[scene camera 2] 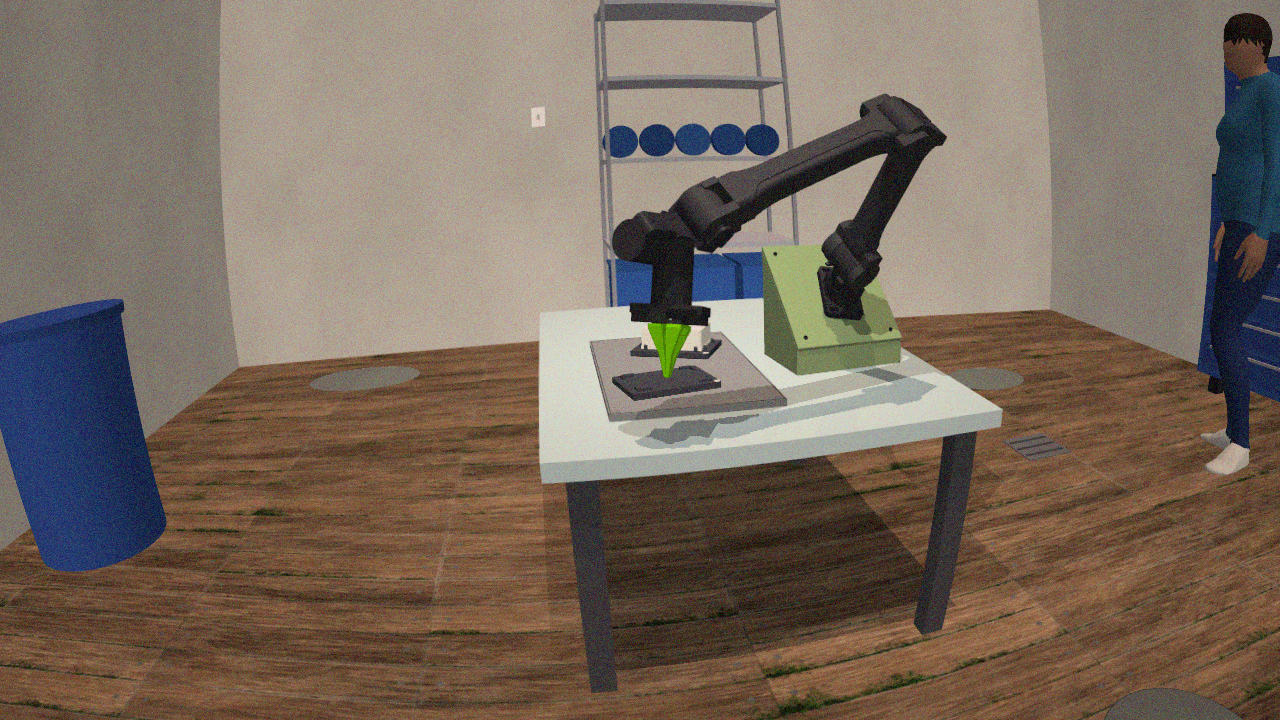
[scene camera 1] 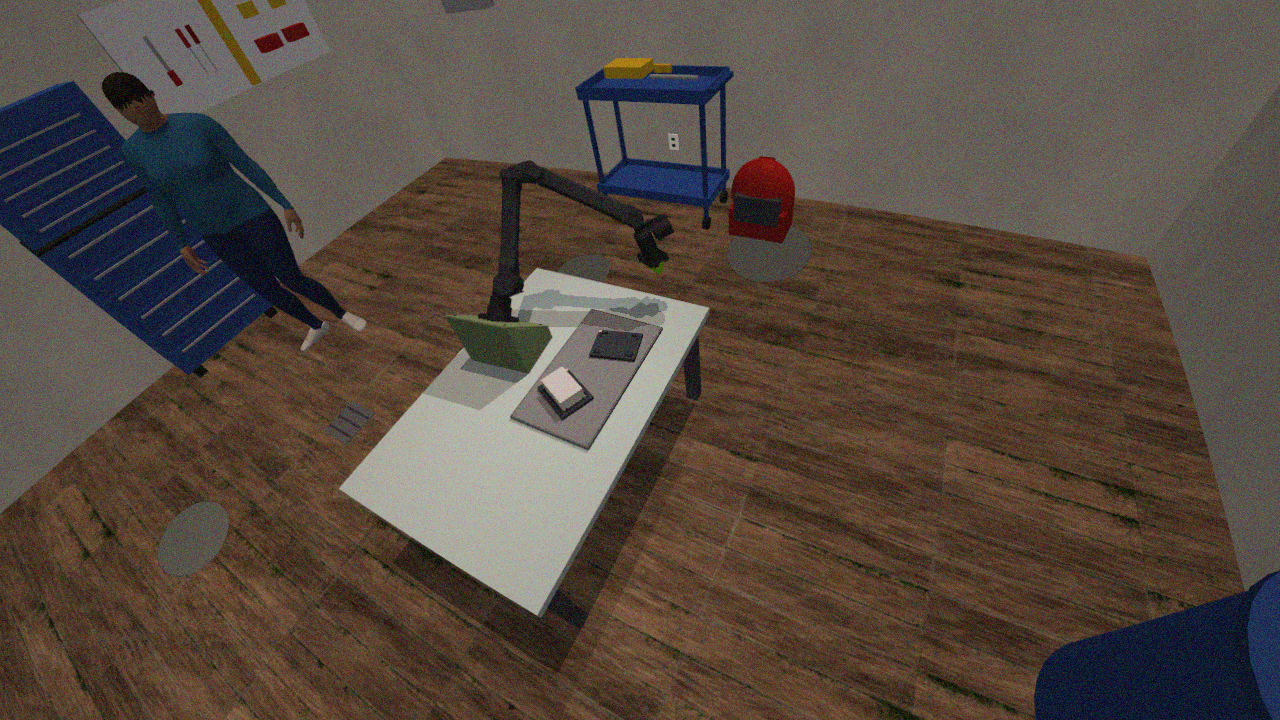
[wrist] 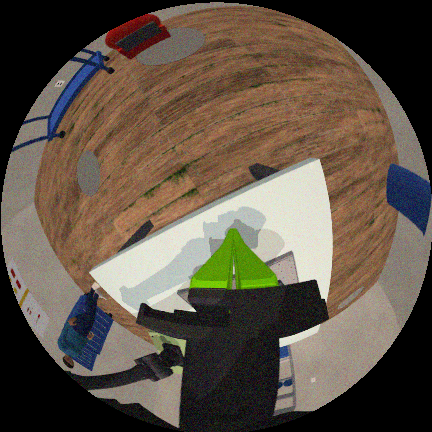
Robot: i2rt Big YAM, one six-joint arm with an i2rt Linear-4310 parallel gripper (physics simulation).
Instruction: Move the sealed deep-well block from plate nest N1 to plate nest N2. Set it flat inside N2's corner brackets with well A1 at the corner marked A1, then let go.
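Places are measured from the arm's base along level axes (x left, y back, z up), in metres.
Where they show: gripper, fingertip midpoint: (scene camera 2: 667, 377) (scene camera 1: 660, 273) (wrist: 232, 232); arm's base at its link origin: (scene camera 2: 839, 295) (scene camera 1: 498, 320) (wrist: 175, 354).
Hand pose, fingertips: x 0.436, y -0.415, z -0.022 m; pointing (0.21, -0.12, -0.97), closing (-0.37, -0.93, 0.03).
Observation:
Things, the pixels of their top centre, and the offset from my fingertips. "*": a spot on its surface instead. Level surfaces: height alone.
- pale deep-well block at its top centre: (scene camera 2: 676, 325) (scene camera 1: 561, 384) dx -0.545, dy +0.085, dz -0.048 m
- dark plate nest at a spot on its surface: (scene camera 1: 563, 410) * dx -0.609, dy +0.044, dz -0.085 m
- grey board at its top centre: (scene camera 2: 675, 365) (scene camera 1: 589, 369) (wrist: 260, 320) dx -0.426, dy +0.065, dz -0.101 m
- second dark nest at its top centre: (scene camera 2: 665, 375) (scene camera 1: 615, 342) dx -0.300, dy +0.032, dz -0.083 m
- white table at its surface level: dz -0.114 m
The pale deep-well block (scene camera 1: 563, 386) (scene camera 2: 699, 336) sits in a dark plate nest (scene camera 1: 563, 412) on the grey board (scene camera 1: 617, 380) (scene camera 2: 744, 386) (wrist: 286, 267). A second dark nest (scene camera 1: 616, 345) (scene camera 2: 644, 385) on the same board holds no block. The nest labels and the A1 marks are too small to read. My gripper (scene camera 1: 658, 267) (scene camera 2: 666, 375) (wrist: 232, 232) is shut and empty, its green fingertips together and pointing down. It hangs above the board's end with the bare nest, apart from the block. In the wrist view the block does not show and the gripper hides most of the board.
A green slanted box (scene camera 1: 505, 346) (scene camera 2: 827, 317) stands on the white table (scene camera 1: 474, 483) (scene camera 2: 572, 447) beside the arm's base. A person (scene camera 1: 201, 170) (scene camera 2: 1248, 170) stands beyond the table. A blue cart (scene camera 1: 657, 94), a red backpack (scene camera 1: 760, 192) and a blue bin (scene camera 2: 80, 438) stand farther off.

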